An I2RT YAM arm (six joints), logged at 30 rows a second.
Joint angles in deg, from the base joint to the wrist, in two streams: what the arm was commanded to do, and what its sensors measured. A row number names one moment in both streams.
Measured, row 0: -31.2 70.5 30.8 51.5 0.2 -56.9
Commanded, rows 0 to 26: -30.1 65.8 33.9 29.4 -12.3 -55.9; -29.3 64.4 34.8 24.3 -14.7 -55.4; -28.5 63.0 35.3 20.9 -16.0 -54.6; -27.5 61.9 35.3 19.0 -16.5 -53.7; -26.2 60.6 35.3 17.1 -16.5 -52.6; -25.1 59.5 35.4 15.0 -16.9 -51.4; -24.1 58.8 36.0 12.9 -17.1 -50.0; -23.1 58.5 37.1 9.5 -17.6 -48.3; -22.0 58.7 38.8 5.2 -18.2 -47.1; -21.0 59.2 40.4 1.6 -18.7 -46.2; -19.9 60.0 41.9 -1.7 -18.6 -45.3; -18.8 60.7 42.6 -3.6 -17.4 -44.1; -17.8 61.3 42.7 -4.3 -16.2 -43.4; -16.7 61.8 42.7 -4.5 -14.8 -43.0; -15.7 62.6 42.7 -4.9 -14.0 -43.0; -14.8 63.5 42.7 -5.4 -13.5 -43.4; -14.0 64.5 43.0 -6.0 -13.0 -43.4; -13.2 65.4 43.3 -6.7 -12.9 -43.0; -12.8 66.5 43.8 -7.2 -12.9 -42.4; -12.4 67.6 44.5 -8.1 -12.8 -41.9; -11.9 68.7 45.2 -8.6 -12.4 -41.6; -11.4 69.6 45.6 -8.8 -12.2 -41.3; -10.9 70.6 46.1 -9.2 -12.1 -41.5; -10.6 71.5 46.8 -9.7 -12.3 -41.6; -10.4 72.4 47.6 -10.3 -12.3 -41.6; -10.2 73.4 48.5 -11.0 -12.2 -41.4; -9.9 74.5 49.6 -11.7 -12.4 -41.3
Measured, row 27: -10.5 72.9 47.6 -9.3 -12.5 -42.5
